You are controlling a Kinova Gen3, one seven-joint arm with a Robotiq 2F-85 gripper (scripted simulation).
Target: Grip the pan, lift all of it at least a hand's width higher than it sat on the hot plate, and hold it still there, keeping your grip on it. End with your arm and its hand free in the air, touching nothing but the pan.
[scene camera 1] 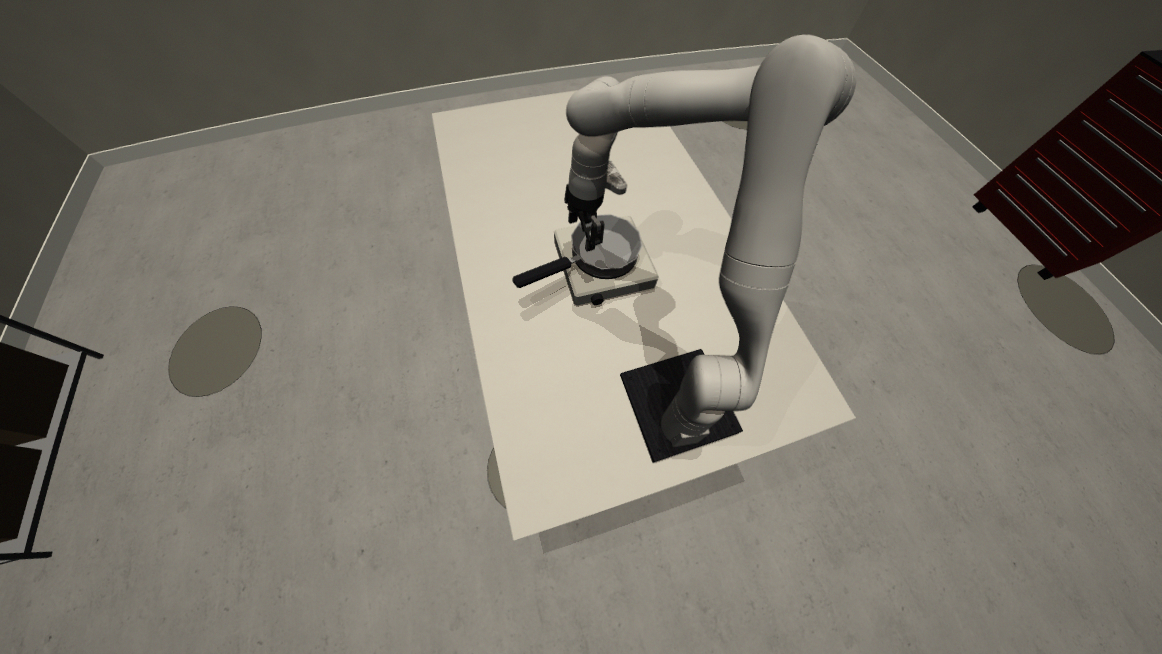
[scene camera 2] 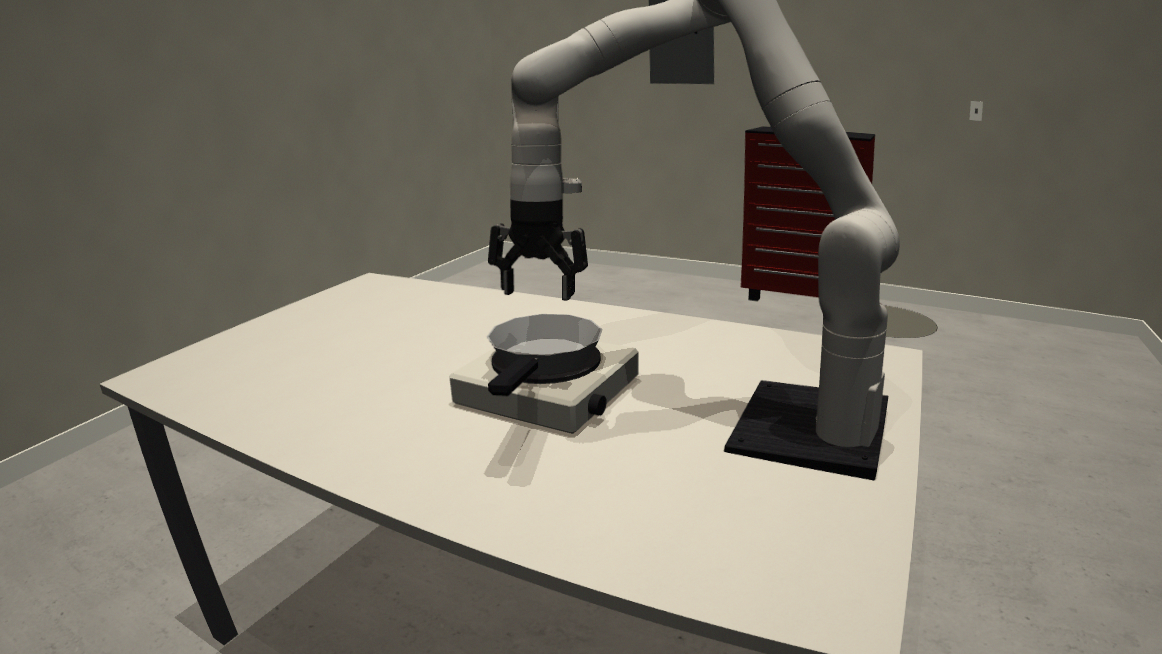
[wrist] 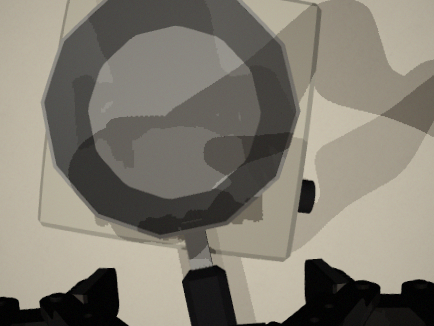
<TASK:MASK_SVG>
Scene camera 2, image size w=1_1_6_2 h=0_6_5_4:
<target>my gripper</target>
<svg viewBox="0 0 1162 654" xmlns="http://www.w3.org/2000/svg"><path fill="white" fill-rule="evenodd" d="M510 199L511 227L506 227L501 223L493 226L490 233L488 263L500 269L501 289L505 295L511 295L514 292L514 268L512 268L512 265L521 255L525 258L543 260L550 258L564 274L562 276L562 300L568 301L575 293L575 274L582 272L588 267L584 230L582 228L570 231L564 230L563 199L545 202L524 202ZM564 238L572 246L574 263L561 245ZM509 235L514 246L503 258L503 243Z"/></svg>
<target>pan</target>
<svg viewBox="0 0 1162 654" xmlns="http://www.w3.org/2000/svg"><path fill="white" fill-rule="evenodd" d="M602 328L590 319L569 314L523 316L494 326L486 337L492 346L495 347L494 349L507 368L488 383L488 391L492 395L509 396L531 374L554 374L580 367L589 360L600 339Z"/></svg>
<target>hot plate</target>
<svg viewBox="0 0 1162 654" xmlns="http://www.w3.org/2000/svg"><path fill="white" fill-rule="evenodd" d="M639 352L636 348L598 342L589 360L580 367L561 373L531 374L509 396L492 395L488 391L488 383L504 371L507 366L505 366L493 348L451 373L449 377L452 401L455 404L574 434L594 415L601 416L605 411L606 401L608 403L638 375Z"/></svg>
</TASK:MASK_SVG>
